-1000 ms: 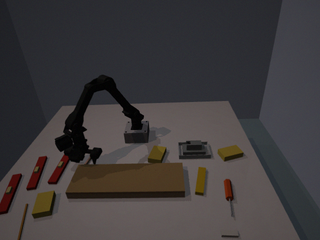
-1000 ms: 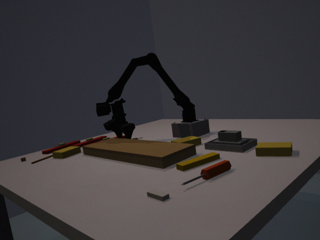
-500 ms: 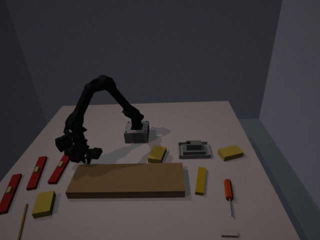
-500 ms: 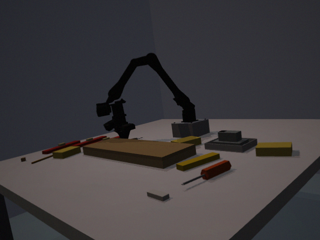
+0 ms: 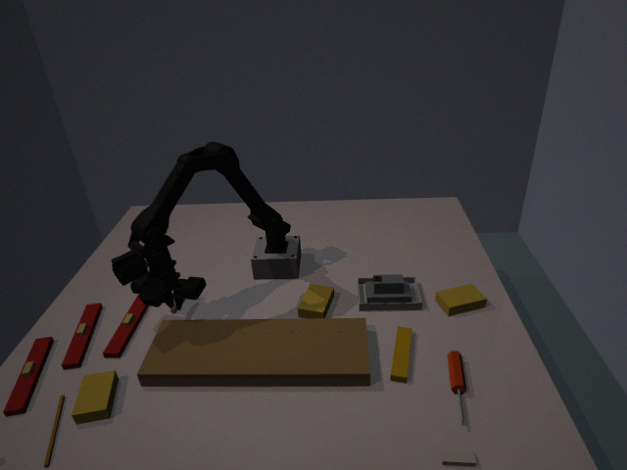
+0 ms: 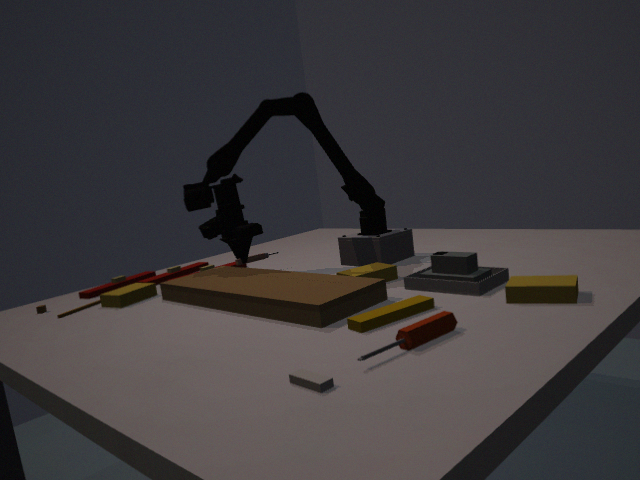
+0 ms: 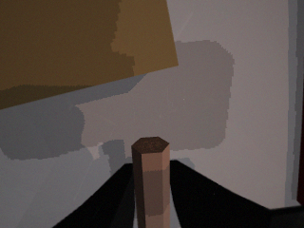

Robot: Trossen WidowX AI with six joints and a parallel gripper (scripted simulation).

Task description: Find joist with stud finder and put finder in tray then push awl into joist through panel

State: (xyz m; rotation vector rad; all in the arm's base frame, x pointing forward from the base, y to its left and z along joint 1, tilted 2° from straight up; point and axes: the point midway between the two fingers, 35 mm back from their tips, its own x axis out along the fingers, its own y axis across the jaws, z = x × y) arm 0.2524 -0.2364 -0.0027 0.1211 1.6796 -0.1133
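The awl lies 6 cm behind my gripper tip and 1 cm to the left of it. From my gripper tip the other things lie so: thin stick: 35 cm ahead, 15 cm to the right, 3 cm below; stud finder: 55 cm to the left, 11 cm behind, 1 cm above; grey tray: 56 cm to the left, 11 cm behind, 2 cm below.
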